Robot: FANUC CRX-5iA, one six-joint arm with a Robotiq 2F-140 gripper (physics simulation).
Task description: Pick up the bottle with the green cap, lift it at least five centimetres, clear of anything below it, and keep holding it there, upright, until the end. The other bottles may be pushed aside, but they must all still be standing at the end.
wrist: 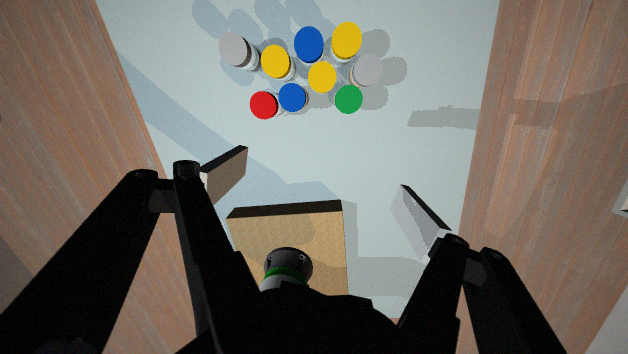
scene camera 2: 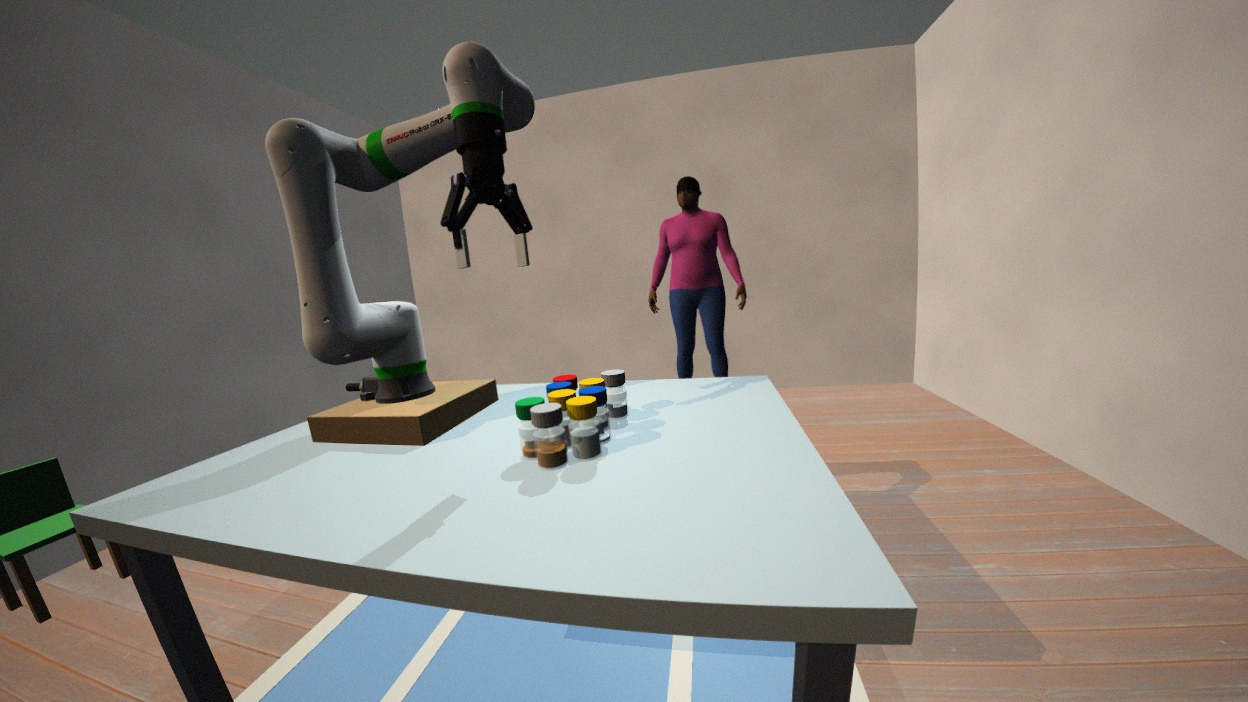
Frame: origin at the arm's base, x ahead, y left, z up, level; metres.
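Seen in the pictures: gripper, between the fingertips: (wrist: 322, 179) (scene camera 2: 496, 266); arm's base, origin of its link: (wrist: 288, 266) (scene camera 2: 406, 395).
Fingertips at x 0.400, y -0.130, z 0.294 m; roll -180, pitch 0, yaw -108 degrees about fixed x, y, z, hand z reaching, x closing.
Observation:
Pixels of each thing's top centre, then the offset from my fingertips to it.
- bottle with the green cap, centre of its top: (scene camera 2: 529, 401) (wrist: 348, 99) 0.055 m right, 0.065 m ahead, 0.252 m down
- grey-capped bottle, centre of its top: (scene camera 2: 545, 407) (wrist: 368, 69) 0.091 m right, 0.114 m ahead, 0.252 m down
- yellow-capped bottle, centre of its top: (scene camera 2: 561, 393) (wrist: 322, 77) 0.004 m right, 0.108 m ahead, 0.252 m down
- blue-capped, centre of its top: (scene camera 2: 558, 384) (wrist: 291, 97) 0.058 m left, 0.077 m ahead, 0.252 m down
- grey-capped, centre of its top: (scene camera 2: 612, 372) (wrist: 232, 49) 0.158 m left, 0.169 m ahead, 0.252 m down
The bottle with the green cap (scene camera 2: 529, 408) (wrist: 348, 99) stands upright on the table, at a corner of a tight group of bottles. A grey-capped bottle (scene camera 2: 547, 417) (wrist: 368, 70) stands beside it, and a yellow-capped bottle (scene camera 2: 562, 400) (wrist: 322, 77) is also near it. Its lower part is partly hidden behind the grey-capped bottle in the scene view. My gripper (scene camera 2: 492, 249) (wrist: 322, 179) is open and empty, pointing down, high above the table. In the wrist view the group lies beyond the fingertips, towards the top.
The other bottles stand upright: red-capped (scene camera 2: 564, 381) (wrist: 263, 105), blue-capped (scene camera 2: 592, 396) (wrist: 308, 44), blue-capped (wrist: 292, 97), yellow-capped (scene camera 2: 581, 407) (wrist: 346, 40), yellow-capped (wrist: 275, 61) and grey-capped (scene camera 2: 612, 378) (wrist: 233, 49). The wooden base block (scene camera 2: 366, 428) (wrist: 320, 235) carries the arm. A person (scene camera 2: 695, 253) stands behind the table.

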